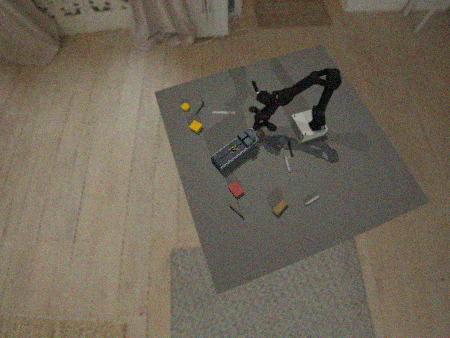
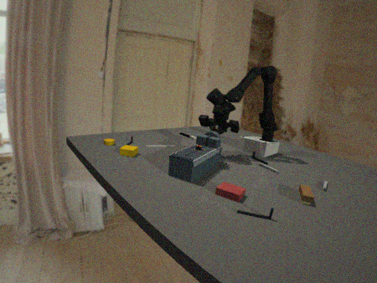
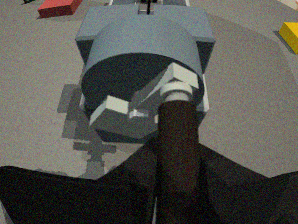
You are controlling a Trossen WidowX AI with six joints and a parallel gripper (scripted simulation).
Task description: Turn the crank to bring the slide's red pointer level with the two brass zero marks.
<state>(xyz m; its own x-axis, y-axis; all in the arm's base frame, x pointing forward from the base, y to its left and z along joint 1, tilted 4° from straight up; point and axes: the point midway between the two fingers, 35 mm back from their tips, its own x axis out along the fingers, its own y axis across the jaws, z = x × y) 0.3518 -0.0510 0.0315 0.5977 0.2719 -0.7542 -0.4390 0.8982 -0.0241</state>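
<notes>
My gripper tip is 2 cm past the dark handle, 1 cm to the left of it and 3 cm below it. Also, from my gripper tip: red pointer 14 cm ahead, 9 cm to the left, 1 cm below; yellow block 32 cm ahead, 14 cm to the right, 7 cm below; red block 18 cm ahead, 30 cm to the left, 8 cm below.
</notes>
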